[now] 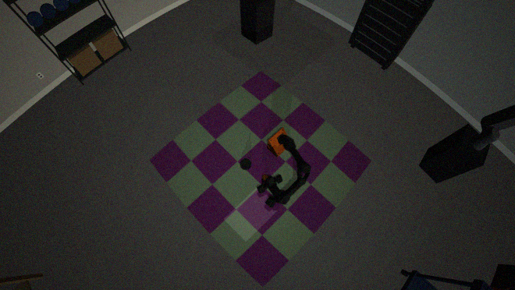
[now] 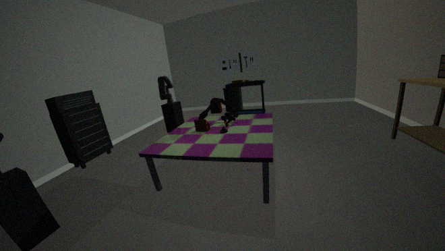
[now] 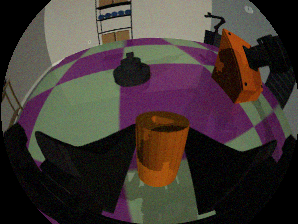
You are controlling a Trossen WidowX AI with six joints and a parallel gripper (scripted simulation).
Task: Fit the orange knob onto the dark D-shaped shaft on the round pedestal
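Right now my gripper tip is 20 mm to the right of the orange knob and 10 mm above it. Also, from my gripper tip: pedestal: 30 mm ahead, 170 mm to the right, 10 mm below.
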